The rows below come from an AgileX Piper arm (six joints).
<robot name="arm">
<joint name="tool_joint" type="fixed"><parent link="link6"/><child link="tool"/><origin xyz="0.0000 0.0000 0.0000" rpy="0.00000 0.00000 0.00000"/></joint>
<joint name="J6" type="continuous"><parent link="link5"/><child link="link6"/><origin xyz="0.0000 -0.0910 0.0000" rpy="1.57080 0.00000 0.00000"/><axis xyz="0 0 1"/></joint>
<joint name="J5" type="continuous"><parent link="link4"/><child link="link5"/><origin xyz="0.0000 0.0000 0.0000" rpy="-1.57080 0.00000 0.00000"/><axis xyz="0 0 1"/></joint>
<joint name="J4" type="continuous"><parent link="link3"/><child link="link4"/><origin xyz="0.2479 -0.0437 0.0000" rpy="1.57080 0.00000 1.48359"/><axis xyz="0 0 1"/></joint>
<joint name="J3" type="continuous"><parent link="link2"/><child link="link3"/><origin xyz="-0.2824 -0.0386 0.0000" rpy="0.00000 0.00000 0.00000"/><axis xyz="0 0 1"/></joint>
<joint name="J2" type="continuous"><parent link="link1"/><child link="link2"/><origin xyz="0.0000 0.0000 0.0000" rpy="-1.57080 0.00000 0.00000"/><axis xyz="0 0 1"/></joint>
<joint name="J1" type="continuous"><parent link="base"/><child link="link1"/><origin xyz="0.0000 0.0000 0.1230" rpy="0.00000 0.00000 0.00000"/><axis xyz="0 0 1"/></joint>
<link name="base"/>
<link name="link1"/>
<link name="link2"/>
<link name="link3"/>
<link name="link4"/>
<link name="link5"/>
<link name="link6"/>
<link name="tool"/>
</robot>
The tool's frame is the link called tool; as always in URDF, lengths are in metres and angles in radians. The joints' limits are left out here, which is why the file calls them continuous.
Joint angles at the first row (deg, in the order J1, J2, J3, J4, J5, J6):
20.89, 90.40, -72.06, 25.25, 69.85, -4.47
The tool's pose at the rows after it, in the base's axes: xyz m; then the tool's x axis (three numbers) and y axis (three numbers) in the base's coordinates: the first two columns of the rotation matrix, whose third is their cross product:
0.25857, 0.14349, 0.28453, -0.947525, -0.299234, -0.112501, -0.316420, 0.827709, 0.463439
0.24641, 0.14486, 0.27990, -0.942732, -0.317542, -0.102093, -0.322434, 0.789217, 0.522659
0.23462, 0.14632, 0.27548, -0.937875, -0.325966, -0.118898, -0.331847, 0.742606, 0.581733
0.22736, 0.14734, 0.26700, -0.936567, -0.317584, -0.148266, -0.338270, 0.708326, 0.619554
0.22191, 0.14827, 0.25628, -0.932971, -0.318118, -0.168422, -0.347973, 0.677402, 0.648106
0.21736, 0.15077, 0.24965, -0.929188, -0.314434, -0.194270, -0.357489, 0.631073, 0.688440
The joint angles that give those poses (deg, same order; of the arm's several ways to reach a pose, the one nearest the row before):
20.89, 88.85, -69.34, 29.30, 69.94, -7.13
20.89, 87.32, -65.87, 33.73, 69.94, -10.24
20.89, 85.49, -61.97, 38.72, 68.67, -14.15
20.89, 84.37, -58.06, 42.96, 65.81, -18.15
20.89, 84.07, -54.57, 46.77, 63.58, -22.64
20.89, 83.94, -51.85, 51.84, 62.27, -27.63

